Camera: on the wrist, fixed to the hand. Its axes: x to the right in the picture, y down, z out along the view.
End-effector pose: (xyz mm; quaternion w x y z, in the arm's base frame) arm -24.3 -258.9 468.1 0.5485 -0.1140 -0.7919 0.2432
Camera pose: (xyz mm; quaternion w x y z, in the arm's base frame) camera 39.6 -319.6 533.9 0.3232 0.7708 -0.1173 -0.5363
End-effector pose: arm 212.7 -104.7 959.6 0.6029 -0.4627 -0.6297 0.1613
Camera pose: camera 233.8 -171.9 1044.1 0.2361 0.5968 -0.4533 -0.6186
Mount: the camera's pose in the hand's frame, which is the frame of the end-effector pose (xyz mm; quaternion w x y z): 2.6 -91.0 -61.7 0.0519 0.0064 0.0653 -0.9965
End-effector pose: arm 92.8 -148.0 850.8 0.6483 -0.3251 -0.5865 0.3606
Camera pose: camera 162.2 -193.8 922.8 0.4334 0.5482 -0.3098 -0.6448
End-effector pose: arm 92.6 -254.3 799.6 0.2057 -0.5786 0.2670 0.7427
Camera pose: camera 194.1 -223.1 771.1 0.7370 -0.3433 -0.5445 -0.2059
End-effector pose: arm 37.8 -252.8 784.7 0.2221 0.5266 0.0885 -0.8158
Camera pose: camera 46.0 -149.6 747.7 0.8106 0.0062 -0.5386 0.2298
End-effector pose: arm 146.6 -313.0 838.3 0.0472 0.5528 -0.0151 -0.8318
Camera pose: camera 196.8 -221.0 804.9 0.8290 -0.0984 -0.5479 0.0540
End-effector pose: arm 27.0 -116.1 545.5 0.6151 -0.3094 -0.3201 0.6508
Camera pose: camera 130.8 -107.8 580.8 0.7033 0.2643 -0.2806 -0.5973
